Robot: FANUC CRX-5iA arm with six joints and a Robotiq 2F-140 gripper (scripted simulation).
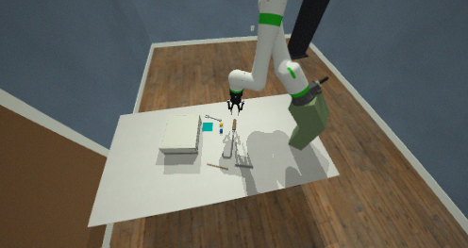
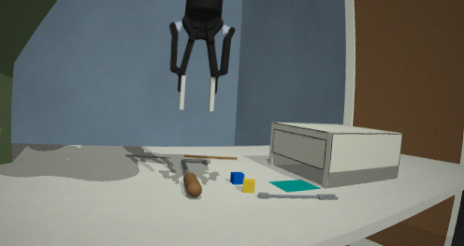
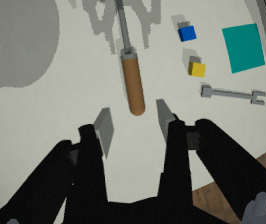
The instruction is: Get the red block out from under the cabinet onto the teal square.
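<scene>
Now: hand 120 mm short of the yellow cube, 30 mm to the left of it and 190 mm above it. Round my hand: blue block: 140 mm ahead, 30 mm to the left, 190 mm below; grey wrench: 170 mm ahead, 130 mm to the right, 200 mm below; hooked tool: 90 mm ahead, 120 mm to the left, 190 mm below.
</scene>
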